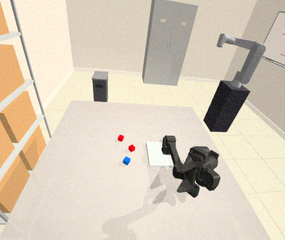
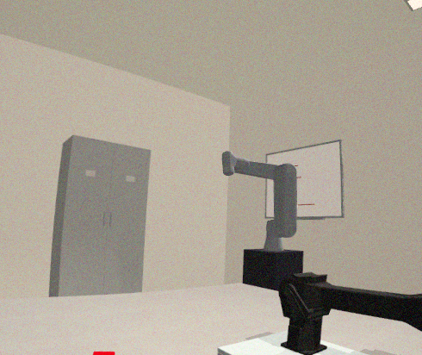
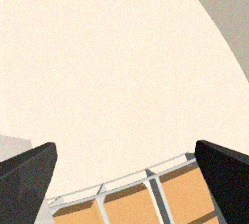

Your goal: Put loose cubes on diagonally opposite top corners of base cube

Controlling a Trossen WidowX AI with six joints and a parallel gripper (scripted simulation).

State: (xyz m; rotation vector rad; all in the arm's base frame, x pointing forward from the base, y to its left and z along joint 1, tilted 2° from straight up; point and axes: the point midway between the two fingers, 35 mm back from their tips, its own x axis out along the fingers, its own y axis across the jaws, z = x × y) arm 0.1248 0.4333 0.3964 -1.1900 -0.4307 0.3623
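My gripper tip is now 150 mm short of the blue base cube, 370 mm to the left of it and 400 mm above it.
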